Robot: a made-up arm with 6 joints.
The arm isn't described. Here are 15 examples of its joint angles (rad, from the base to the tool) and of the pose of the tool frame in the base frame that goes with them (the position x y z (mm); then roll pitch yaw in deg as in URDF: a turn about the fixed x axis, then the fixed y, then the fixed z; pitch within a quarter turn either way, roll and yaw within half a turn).
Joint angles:
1: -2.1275 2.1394 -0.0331 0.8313 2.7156 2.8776
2: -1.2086 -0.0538 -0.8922 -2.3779 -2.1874 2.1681
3: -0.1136 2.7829 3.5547 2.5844 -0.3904 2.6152
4: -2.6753 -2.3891 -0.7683 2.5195 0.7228 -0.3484
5: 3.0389 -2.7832 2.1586 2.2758 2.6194 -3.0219
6: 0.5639 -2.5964 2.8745 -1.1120 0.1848 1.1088
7: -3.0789 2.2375 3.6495 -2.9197 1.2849 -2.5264
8: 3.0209 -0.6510 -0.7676 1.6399 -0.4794 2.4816
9: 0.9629 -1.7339 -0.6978 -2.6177 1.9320 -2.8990
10: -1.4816 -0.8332 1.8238 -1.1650 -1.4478 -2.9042
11: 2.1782 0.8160 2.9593 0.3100 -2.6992 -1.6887
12: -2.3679 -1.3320 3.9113 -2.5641 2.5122 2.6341
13: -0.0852 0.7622 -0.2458 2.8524 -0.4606 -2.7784
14: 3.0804 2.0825 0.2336 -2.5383 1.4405 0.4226
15: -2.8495 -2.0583 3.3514 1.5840 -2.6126 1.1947
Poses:
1: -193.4 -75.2 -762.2 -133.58 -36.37 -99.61
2: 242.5 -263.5 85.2 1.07 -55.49 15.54
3: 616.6 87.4 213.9 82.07 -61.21 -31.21
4: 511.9 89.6 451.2 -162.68 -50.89 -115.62
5: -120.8 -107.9 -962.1 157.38 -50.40 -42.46
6: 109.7 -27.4 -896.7 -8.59 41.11 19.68
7: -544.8 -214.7 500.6 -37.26 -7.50 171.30
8: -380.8 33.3 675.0 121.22 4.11 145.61
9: -181.3 19.5 611.0 -35.34 45.79 13.01
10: -153.6 898.9 974.5 103.69 -23.82 0.47
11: 165.4 70.2 1055.5 108.07 32.60 115.88
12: 285.8 62.8 -358.2 -132.92 -26.58 65.39
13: 779.8 111.1 -14.2 -10.47 32.03 -13.48
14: -175.5 -141.6 -724.2 -33.22 -5.69 30.92
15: -112.9 -36.5 -490.6 170.96 -41.76 59.31
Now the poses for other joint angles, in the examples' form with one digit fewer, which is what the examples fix.
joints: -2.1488 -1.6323 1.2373 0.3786 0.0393 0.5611
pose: 509 1094 242 126.4 -13.5 56.0
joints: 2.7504 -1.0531 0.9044 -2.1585 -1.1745 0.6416
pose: 485 -311 1103 -55.3 -9.5 -73.5
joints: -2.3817 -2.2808 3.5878 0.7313 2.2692 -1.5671
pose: -296 -92 -344 -12.2 -51.3 -11.4
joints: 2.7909 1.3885 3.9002 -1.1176 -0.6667 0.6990
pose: -28 97 787 -123.3 -43.0 -69.6
